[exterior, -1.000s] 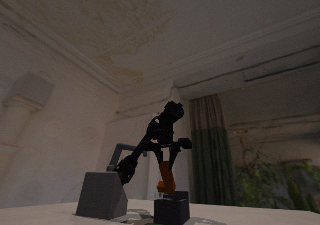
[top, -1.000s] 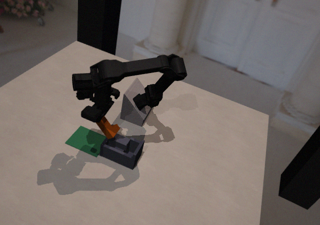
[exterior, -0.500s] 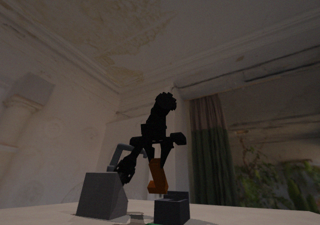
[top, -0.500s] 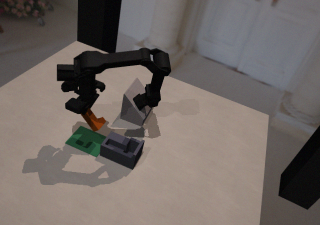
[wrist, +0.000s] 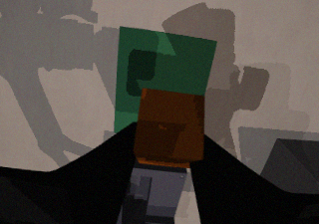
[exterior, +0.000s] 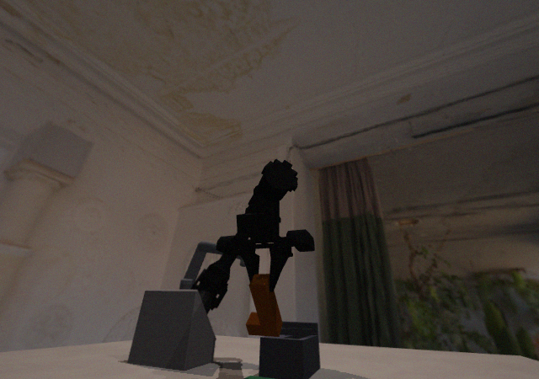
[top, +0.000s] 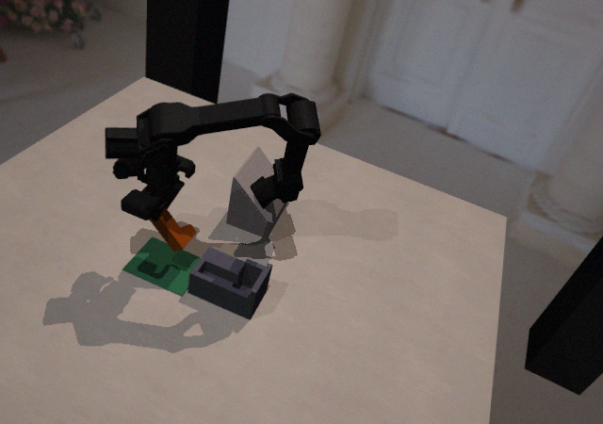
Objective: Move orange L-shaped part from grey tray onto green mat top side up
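The green mat lies 160 mm below my gripper tip and 20 mm to the left of it. The rest, counted from my gripper tip: orange L-shaped part (30 mm to the left, 30 mm below, 20 mm behind).
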